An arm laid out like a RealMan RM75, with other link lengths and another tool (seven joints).
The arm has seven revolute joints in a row. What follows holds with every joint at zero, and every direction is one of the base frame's.
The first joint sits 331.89 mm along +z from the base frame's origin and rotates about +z.
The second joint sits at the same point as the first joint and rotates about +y.
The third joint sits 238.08 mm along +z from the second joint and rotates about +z.
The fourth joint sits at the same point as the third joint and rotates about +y.
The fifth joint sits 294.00 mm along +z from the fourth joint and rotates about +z.
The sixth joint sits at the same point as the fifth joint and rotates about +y.
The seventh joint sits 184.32 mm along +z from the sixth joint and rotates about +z.
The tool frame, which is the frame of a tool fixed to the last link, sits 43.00 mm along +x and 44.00 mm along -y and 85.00 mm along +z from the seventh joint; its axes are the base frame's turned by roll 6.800, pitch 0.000 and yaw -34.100 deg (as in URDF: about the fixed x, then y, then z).
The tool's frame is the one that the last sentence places.
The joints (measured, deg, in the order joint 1, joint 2, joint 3, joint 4, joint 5, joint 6, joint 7), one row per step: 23.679, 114.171, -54.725, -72.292, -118.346, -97.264, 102.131; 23.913, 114.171, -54.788, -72.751, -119.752, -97.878, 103.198; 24.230, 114.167, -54.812, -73.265, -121.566, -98.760, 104.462; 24.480, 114.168, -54.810, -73.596, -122.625, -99.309, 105.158; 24.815, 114.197, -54.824, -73.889, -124.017, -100.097, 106.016; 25.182, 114.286, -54.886, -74.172, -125.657, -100.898, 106.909; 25.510, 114.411, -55.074, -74.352, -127.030, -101.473, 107.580; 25.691, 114.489, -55.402, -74.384, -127.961, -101.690, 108.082; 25.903, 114.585, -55.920, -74.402, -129.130, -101.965, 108.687; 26.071, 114.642, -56.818, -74.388, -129.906, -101.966, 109.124; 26.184, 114.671, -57.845, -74.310, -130.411, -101.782, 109.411
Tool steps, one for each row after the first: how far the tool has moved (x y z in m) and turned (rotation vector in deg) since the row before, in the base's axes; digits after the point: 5 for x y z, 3 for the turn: 0.00303, -0.00277, 0.00049, -0.704, -1.139, -0.883; 0.00415, -0.00387, 0.00086, -0.927, -1.457, -1.127; 0.00180, -0.00195, 0.00081, -0.517, -0.868, -0.554; 0.00267, -0.00319, 0.00032, -0.816, -1.084, -0.785; 0.00335, -0.00353, 0.00001, -0.891, -1.273, -0.897; 0.00246, -0.00277, -0.00081, -0.787, -1.089, -0.659; 0.00212, -0.00185, -0.00135, -0.556, -0.806, -0.519; 0.00269, -0.00257, -0.00204, -0.780, -1.064, -0.613; 0.00098, -0.00158, -0.00334, -0.784, -0.947, -0.187; 0.00035, -0.00098, -0.00388, -0.712, -0.803, 0.034
